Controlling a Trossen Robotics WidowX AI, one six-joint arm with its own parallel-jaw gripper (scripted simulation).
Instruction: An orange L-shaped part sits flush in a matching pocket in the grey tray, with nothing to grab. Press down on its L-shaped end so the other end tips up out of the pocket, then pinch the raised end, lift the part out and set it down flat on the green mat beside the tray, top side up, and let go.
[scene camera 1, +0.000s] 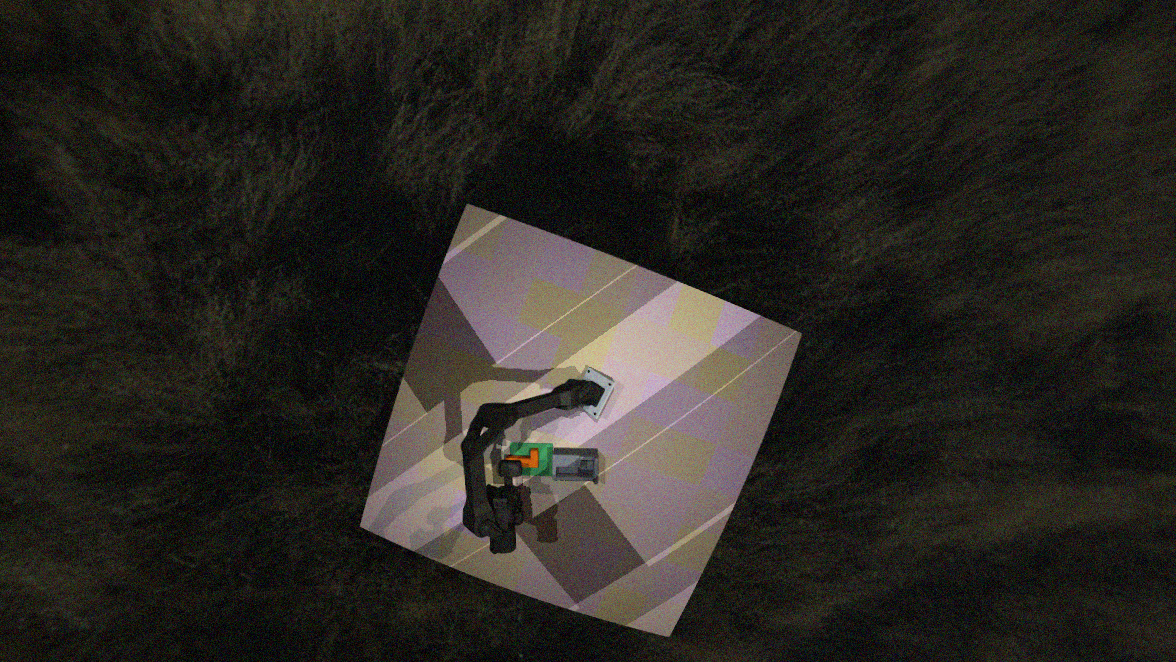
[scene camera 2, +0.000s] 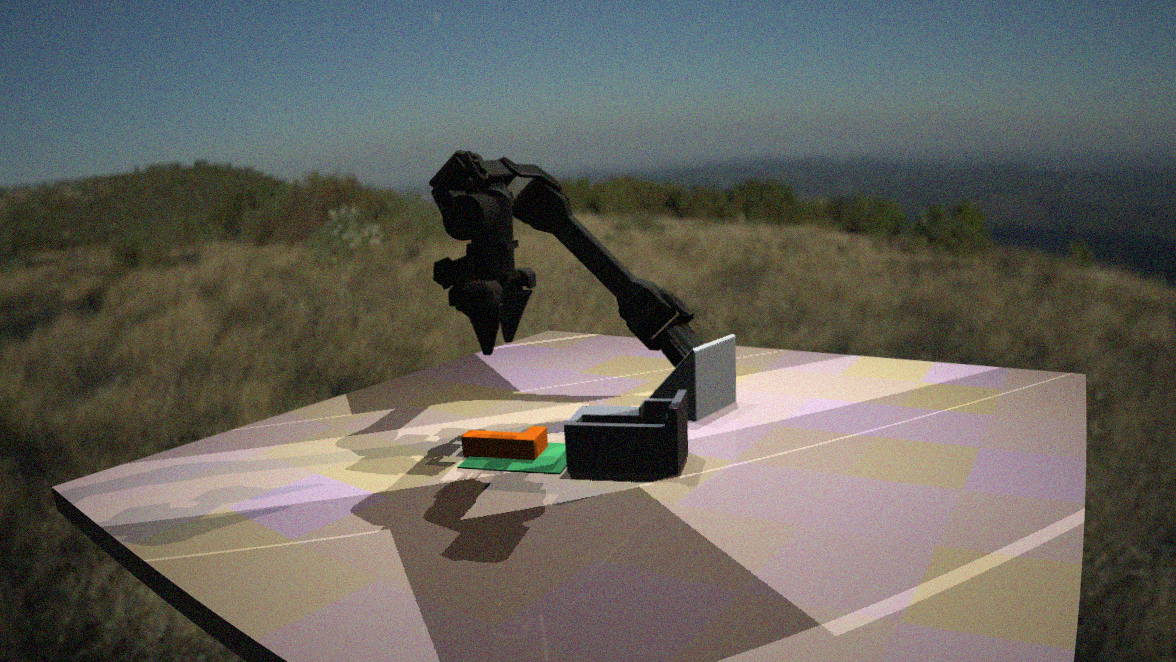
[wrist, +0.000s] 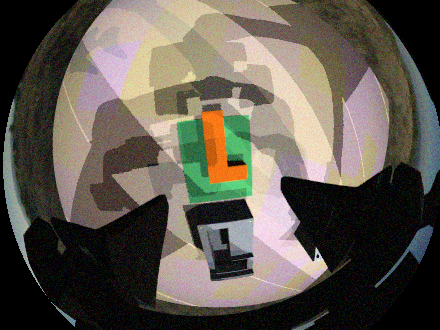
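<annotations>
My gripper is visible in scene camera 1 (516, 479), scene camera 2 and the wrist view. On my gripper, (wrist: 341, 220) and (scene camera 2: 504, 301) are the same spot. On a green mat, (scene camera 1: 545, 450) and (scene camera 2: 562, 449) are likewise the same spot.
</annotations>
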